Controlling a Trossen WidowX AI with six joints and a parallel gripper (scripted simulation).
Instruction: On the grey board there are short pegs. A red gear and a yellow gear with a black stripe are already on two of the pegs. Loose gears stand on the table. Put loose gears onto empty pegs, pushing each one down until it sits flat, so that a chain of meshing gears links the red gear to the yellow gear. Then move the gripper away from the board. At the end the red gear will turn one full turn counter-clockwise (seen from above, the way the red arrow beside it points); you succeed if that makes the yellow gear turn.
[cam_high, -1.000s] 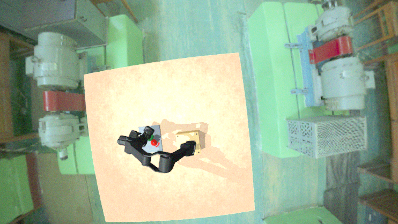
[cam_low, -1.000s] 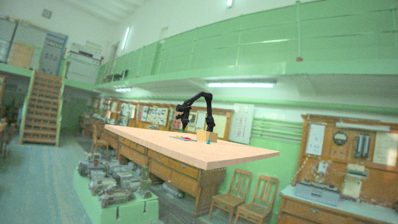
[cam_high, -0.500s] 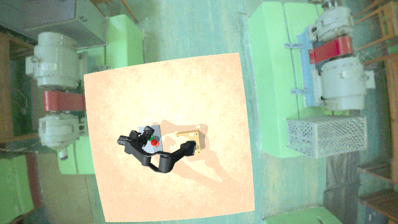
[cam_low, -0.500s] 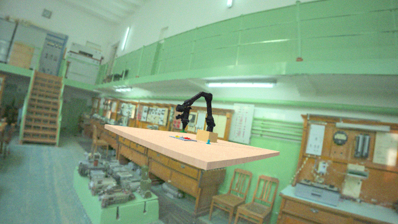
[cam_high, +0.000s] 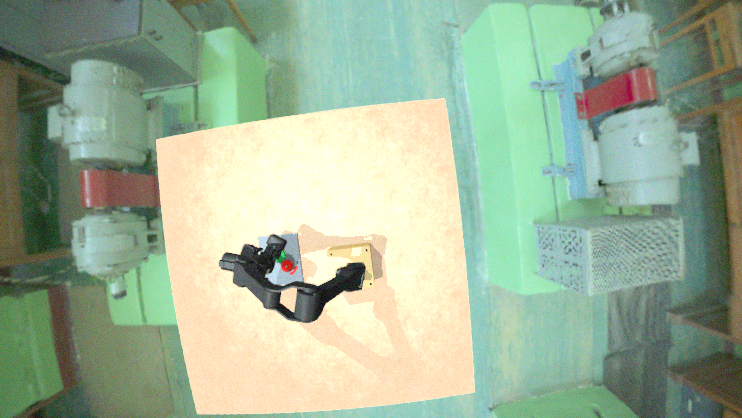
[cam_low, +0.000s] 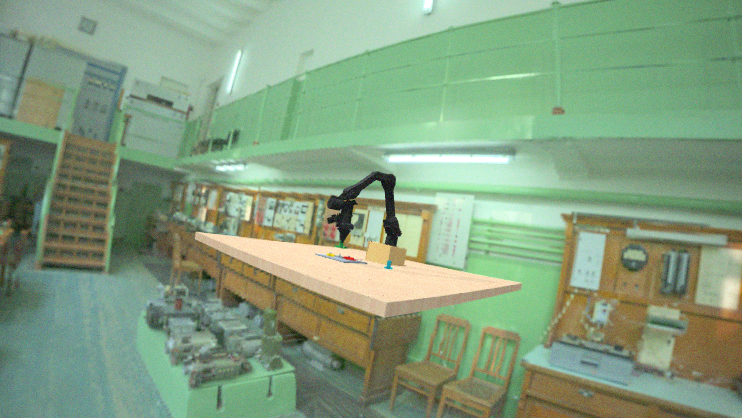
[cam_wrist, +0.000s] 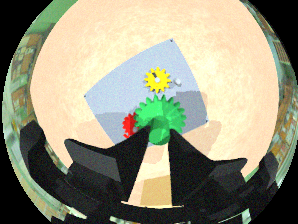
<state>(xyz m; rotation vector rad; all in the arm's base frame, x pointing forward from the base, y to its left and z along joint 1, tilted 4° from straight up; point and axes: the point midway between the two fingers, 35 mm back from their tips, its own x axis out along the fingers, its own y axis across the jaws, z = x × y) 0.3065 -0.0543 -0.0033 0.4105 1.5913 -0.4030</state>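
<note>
Now: gripper tip 50 mm short of the yellow gear, 10 mm to the left of it and 70 mm above it. Round my gripper tip: small blue gear 110 mm behind, 250 mm to the left, 70 mm below; then red gear 20 mm behind, 50 mm to the left, 70 mm below; then green gear 10 mm below.
</note>
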